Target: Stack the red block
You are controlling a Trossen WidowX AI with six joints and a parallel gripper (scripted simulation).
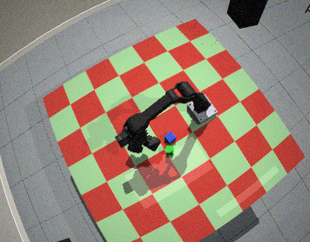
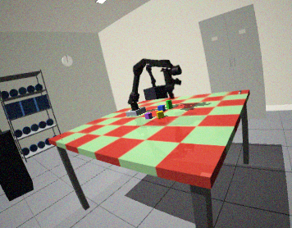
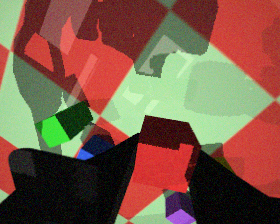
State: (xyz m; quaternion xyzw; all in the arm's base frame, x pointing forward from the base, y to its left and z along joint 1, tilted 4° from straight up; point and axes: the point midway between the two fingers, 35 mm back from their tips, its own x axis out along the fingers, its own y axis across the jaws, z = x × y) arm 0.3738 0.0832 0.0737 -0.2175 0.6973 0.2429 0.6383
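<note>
The blue block lies 14 cm behind my gripper tip, 1 cm to the left of it and 8 cm below it. The rest, counted from my gripper tip: yellow block (1 cm behind, 14 cm to the right, 9 cm below); purple block (11 cm behind, 17 cm to the right, 9 cm below); red block (1 cm above).
</note>
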